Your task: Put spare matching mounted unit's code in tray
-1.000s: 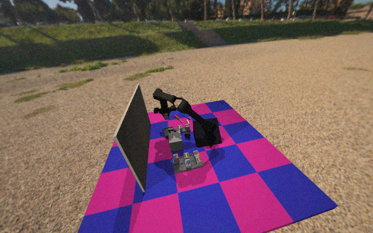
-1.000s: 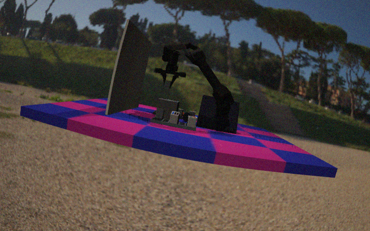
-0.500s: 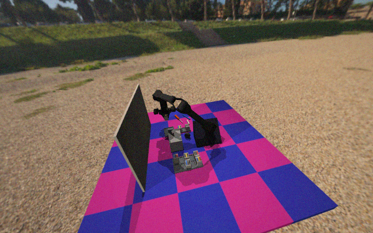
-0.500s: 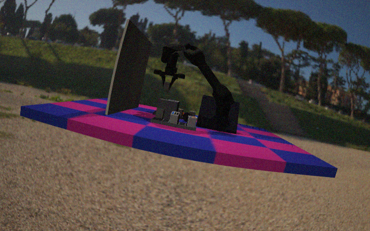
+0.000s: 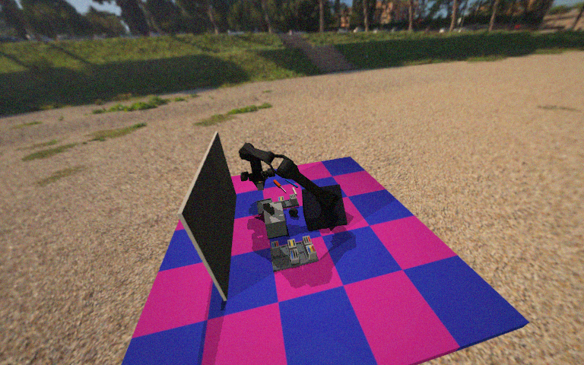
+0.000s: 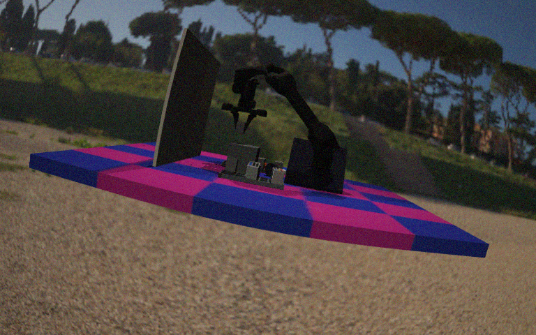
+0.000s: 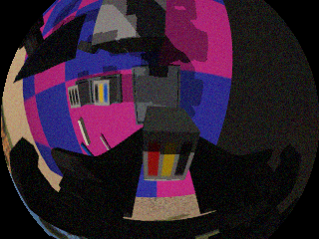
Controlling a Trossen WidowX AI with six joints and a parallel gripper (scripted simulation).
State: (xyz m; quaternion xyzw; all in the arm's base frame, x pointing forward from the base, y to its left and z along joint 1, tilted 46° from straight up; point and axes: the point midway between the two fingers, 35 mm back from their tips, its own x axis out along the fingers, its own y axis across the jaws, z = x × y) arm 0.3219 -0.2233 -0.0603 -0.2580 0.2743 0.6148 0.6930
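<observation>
Right now my gripper tip is 140 mm above the light grey tray. Round my gripper tip: tall grey panel: 190 mm ahead, 170 mm to the left, 80 mm above; grey mounted unit: 40 mm behind, 190 mm to the left, 100 mm below.
</observation>
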